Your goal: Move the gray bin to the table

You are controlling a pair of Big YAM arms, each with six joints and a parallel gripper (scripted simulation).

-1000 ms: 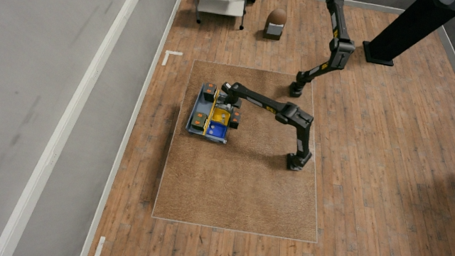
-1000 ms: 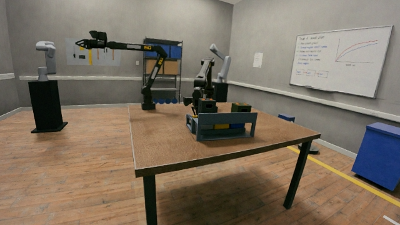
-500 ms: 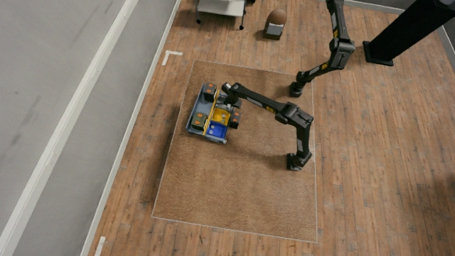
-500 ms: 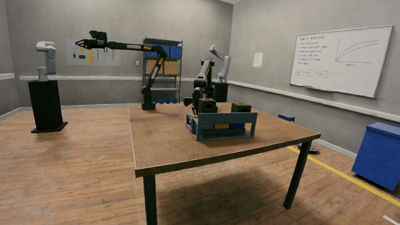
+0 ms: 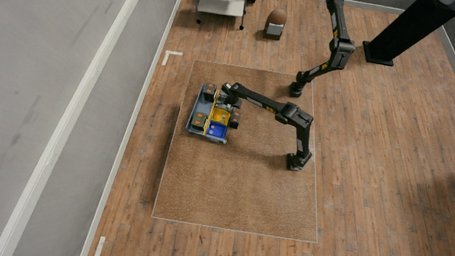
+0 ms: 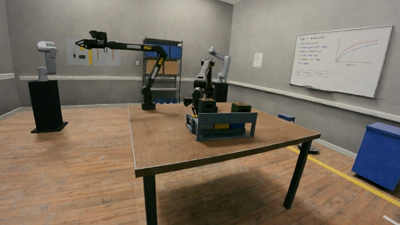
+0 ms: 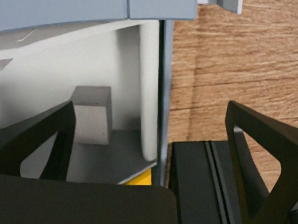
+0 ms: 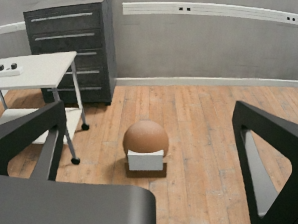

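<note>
Right now the gray open bin is 80 mm ahead of my left hand, 10 mm to the right of it and 10 mm below it. From my left hand the other things lie so: blue-gray shelf: 120 mm ahead, 100 mm to the left, 10 mm above; yellow bin: 100 mm to the left, 100 mm ahead, 10 mm below; blue bin: 210 mm to the left, 110 mm ahead, 10 mm below.
</note>
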